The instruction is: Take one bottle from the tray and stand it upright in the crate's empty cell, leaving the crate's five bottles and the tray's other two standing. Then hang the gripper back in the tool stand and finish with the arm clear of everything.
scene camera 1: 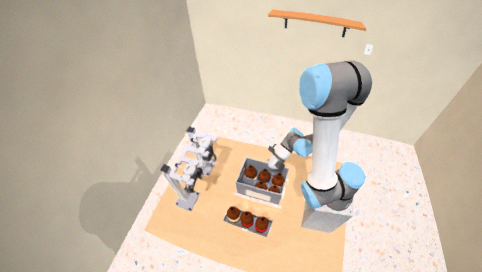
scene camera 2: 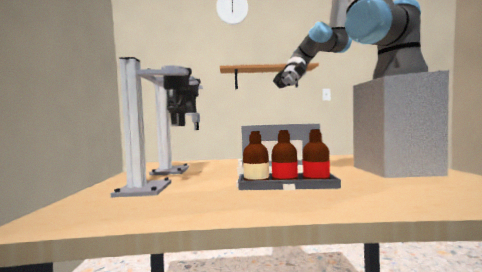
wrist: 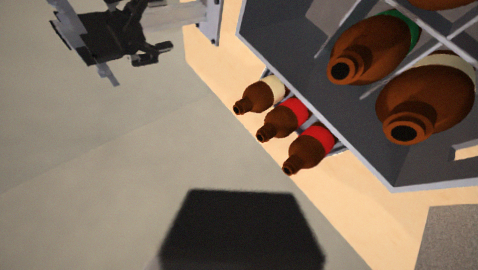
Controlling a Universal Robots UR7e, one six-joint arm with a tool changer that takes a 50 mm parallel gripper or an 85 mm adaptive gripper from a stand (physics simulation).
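Observation:
The arm's wrist end has no gripper on it and is tilted above the crate. Two dark grippers hang in the tool stand; the nearer gripper has small fingers whose opening is unclear. The grey crate holds five brown bottles; its front-left cell is empty. Three brown bottles stand in the low tray: a cream-labelled bottle, a red-labelled middle bottle and a red-labelled right bottle.
The robot's grey pedestal stands right of the crate and tray. The stand's posts rise at the table's left side. An orange shelf is on the back wall. A black block fills the wrist view's lower middle.

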